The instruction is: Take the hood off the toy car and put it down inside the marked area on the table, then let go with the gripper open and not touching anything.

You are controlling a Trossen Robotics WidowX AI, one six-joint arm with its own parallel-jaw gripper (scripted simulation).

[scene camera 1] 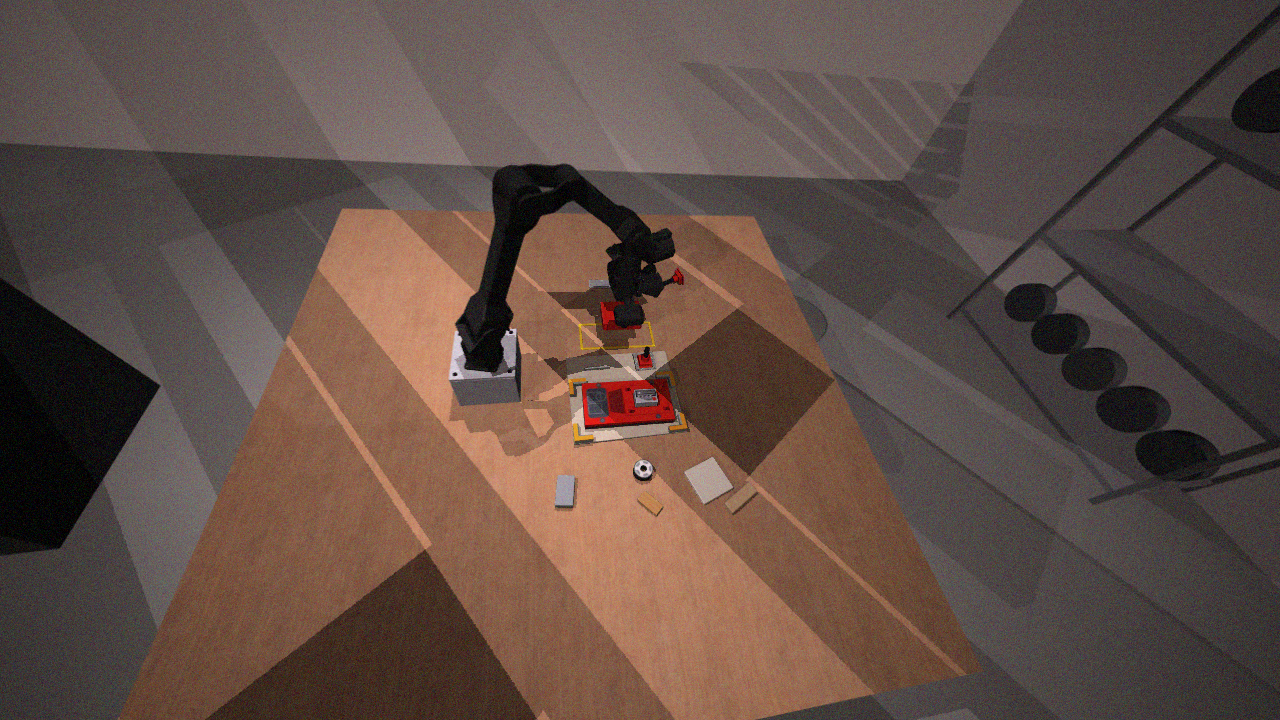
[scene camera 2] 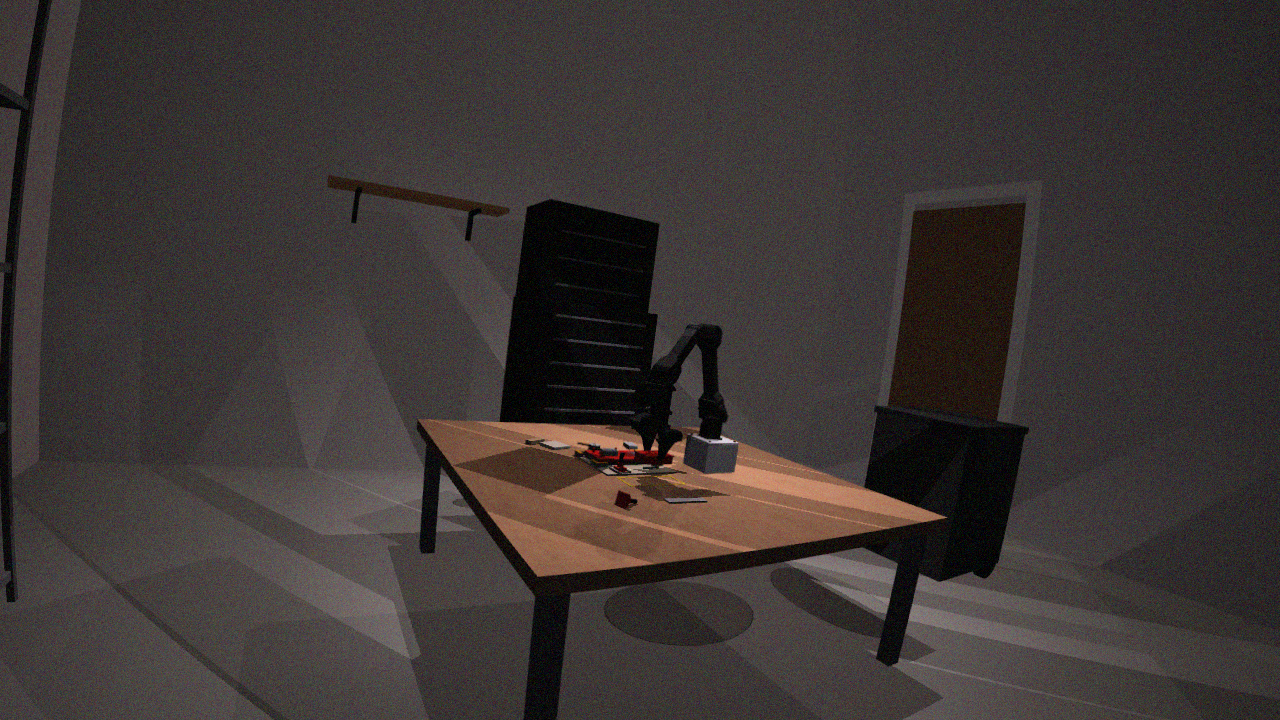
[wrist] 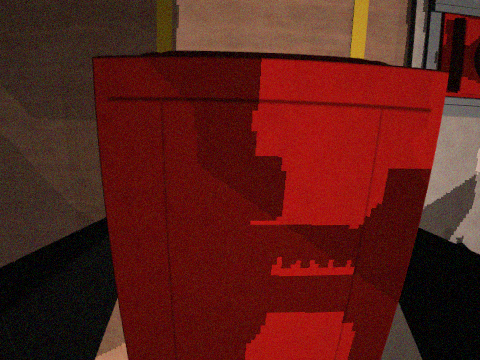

Labels:
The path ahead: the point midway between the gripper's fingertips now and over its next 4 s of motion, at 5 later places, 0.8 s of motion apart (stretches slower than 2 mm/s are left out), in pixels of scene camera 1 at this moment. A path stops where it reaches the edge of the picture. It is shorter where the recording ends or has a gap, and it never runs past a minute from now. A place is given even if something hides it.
My gripper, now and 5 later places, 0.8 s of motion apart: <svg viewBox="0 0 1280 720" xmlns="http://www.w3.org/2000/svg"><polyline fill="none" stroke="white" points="621,316 620,322 619,327 618,330 618,332 620,312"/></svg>

